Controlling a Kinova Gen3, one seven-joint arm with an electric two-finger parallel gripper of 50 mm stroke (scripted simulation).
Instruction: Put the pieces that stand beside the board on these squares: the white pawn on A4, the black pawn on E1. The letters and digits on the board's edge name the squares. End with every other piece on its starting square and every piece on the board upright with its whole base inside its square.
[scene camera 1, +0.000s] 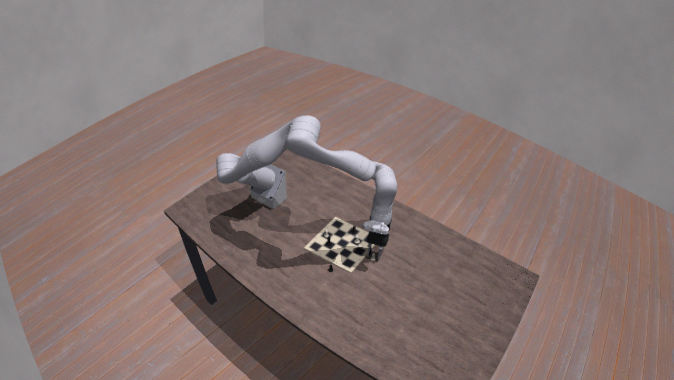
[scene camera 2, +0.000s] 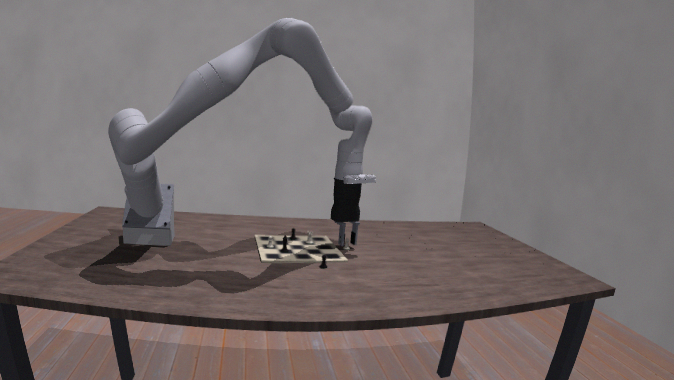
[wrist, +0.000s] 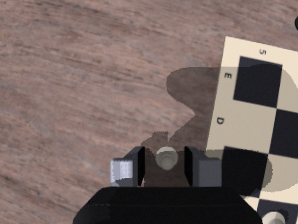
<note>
I see my gripper (scene camera 2: 347, 244) and a chessboard (scene camera 1: 344, 252).
The chessboard is seen too in scene camera 2 (scene camera 2: 299, 252) and in the wrist view (wrist: 245, 132). My gripper is seen too in the wrist view (wrist: 164, 160).
</note>
